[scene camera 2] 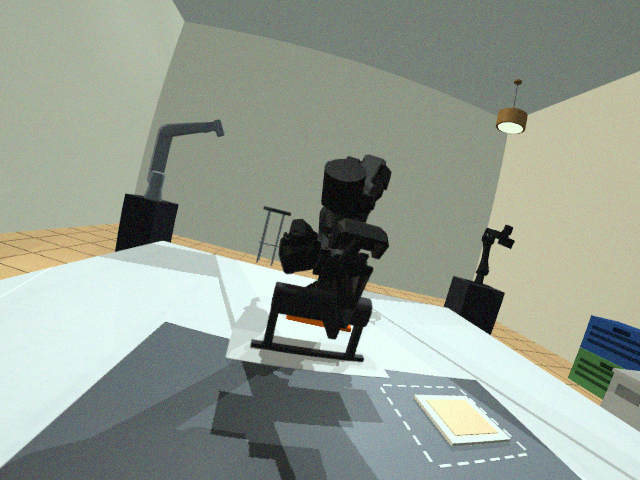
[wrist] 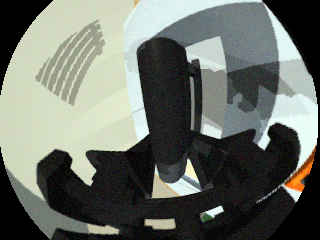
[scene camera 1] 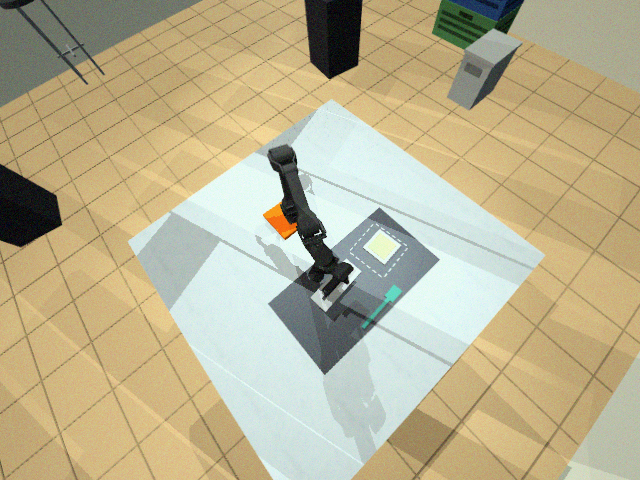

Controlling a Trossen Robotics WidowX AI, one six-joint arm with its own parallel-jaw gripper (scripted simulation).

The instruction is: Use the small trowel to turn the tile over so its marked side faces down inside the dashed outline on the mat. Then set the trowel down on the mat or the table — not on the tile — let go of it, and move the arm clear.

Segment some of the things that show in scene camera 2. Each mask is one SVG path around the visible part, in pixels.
My gripper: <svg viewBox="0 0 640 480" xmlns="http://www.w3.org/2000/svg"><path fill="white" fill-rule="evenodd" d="M292 220L289 233L284 232L283 237L280 239L278 255L283 273L291 275L295 272L313 269L313 275L321 276L320 280L314 281L306 287L333 292L337 323L323 321L328 339L335 340L339 330L348 327L365 285L373 272L373 268L368 266L367 263L369 254L359 253L361 249L371 251L371 258L379 260L389 247L387 233L381 227L345 218L338 223L331 223L324 227L321 226L318 234L303 219Z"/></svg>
A tile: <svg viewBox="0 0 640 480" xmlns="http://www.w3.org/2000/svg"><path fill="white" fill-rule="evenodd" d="M414 396L414 399L426 415L429 416L436 428L453 447L506 443L510 441L510 438L489 417L483 414L467 396Z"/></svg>
